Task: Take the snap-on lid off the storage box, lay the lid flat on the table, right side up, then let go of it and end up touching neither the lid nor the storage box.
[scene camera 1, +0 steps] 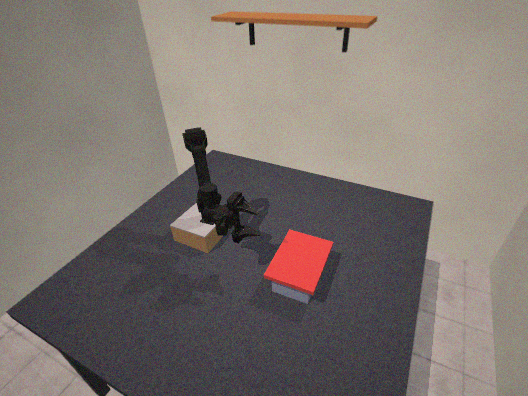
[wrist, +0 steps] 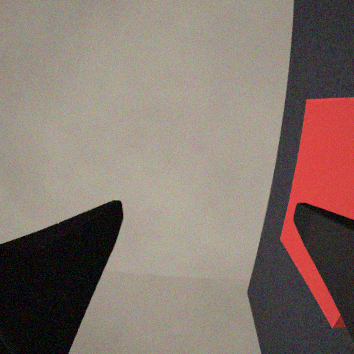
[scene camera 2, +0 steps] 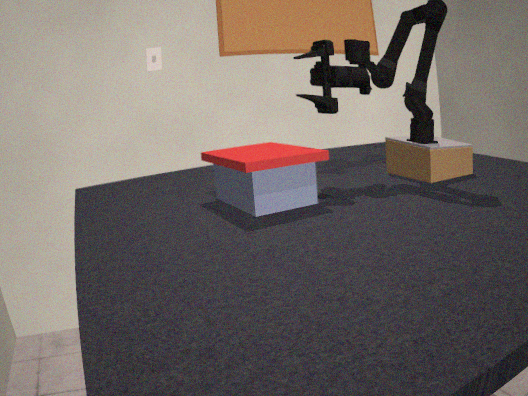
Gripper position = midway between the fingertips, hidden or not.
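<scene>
There is my gripper (scene camera 1: 259, 224), (scene camera 2: 295, 76) and (wrist: 208, 210). I also see a red lid (scene camera 1: 299, 262) and (scene camera 2: 257, 157). A blue-grey storage box (scene camera 2: 258, 193) is there to be seen as well.
</scene>
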